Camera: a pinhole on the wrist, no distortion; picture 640 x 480 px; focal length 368.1 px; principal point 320.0 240.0 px. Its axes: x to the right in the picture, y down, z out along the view. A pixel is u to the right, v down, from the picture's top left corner.
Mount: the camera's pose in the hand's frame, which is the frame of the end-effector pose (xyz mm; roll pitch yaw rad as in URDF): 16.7 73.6 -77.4 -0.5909 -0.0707 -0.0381
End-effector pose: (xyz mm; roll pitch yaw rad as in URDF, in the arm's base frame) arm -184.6 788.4 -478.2 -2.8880 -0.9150 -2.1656
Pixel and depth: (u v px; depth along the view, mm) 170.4 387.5 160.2
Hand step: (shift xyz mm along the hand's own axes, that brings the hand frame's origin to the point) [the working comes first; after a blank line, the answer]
In the camera's frame: -65.1 64.2 160.2

-49.6 218.8 15.0
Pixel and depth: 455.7 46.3 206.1
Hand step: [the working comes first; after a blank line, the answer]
In the camera's frame: 76.0 -108.5 206.1

77.0 96.1 159.0
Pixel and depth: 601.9 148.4 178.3
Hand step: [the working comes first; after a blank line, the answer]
In the camera's frame: 136.5 -44.4 178.3

143.0 131.3 104.6
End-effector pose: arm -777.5 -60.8 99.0 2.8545 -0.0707 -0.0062
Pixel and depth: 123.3 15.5 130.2
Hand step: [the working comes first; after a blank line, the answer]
In the camera's frame: -69.6 -79.4 130.2

-63.2 83.2 69.7
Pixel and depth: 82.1 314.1 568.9
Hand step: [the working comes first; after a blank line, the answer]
In the camera's frame: -367.7 114.5 568.9

-362.9 500.4 304.2
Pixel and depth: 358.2 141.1 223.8
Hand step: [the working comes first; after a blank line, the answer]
In the camera's frame: 23.2 -60.1 223.8

27.2 148.0 143.0
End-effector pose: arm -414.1 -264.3 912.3 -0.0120 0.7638 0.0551
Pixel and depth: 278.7 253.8 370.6
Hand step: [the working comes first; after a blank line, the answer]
In the camera's frame: -41.6 13.9 370.6

-37.6 293.8 218.9
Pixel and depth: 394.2 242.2 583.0
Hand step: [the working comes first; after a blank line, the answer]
In the camera's frame: 117.5 3.5 583.0

112.3 397.9 411.9
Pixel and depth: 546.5 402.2 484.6
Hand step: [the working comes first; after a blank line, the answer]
In the camera's frame: 298.2 213.5 484.6

311.0 510.0 226.4
